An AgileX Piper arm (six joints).
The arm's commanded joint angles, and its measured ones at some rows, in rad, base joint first. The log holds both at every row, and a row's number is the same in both.
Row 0, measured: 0.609 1.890 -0.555 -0.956 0.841 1.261
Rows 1 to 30, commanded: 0.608 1.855 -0.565 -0.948 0.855 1.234; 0.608 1.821 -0.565 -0.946 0.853 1.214; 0.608 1.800 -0.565 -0.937 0.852 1.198; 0.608 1.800 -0.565 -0.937 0.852 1.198; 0.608 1.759 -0.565 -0.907 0.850 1.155; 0.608 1.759 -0.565 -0.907 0.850 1.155; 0.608 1.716 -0.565 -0.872 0.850 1.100; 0.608 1.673 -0.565 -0.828 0.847 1.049; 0.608 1.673 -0.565 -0.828 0.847 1.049; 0.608 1.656 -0.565 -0.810 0.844 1.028; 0.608 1.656 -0.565 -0.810 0.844 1.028; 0.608 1.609 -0.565 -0.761 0.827 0.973; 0.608 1.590 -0.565 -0.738 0.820 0.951; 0.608 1.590 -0.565 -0.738 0.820 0.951; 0.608 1.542 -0.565 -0.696 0.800 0.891; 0.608 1.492 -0.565 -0.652 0.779 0.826; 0.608 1.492 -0.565 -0.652 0.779 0.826; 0.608 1.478 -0.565 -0.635 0.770 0.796; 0.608 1.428 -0.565 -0.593 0.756 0.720; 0.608 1.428 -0.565 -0.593 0.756 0.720; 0.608 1.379 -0.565 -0.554 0.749 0.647; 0.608 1.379 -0.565 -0.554 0.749 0.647; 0.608 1.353 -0.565 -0.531 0.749 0.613; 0.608 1.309 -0.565 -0.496 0.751 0.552; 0.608 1.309 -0.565 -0.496 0.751 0.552; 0.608 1.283 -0.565 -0.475 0.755 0.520; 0.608 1.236 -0.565 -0.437 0.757 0.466; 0.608 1.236 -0.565 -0.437 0.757 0.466; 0.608 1.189 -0.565 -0.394 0.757 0.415; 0.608 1.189 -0.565 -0.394 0.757 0.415
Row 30, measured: 0.609 1.245 -0.562 -0.446 0.745 0.502
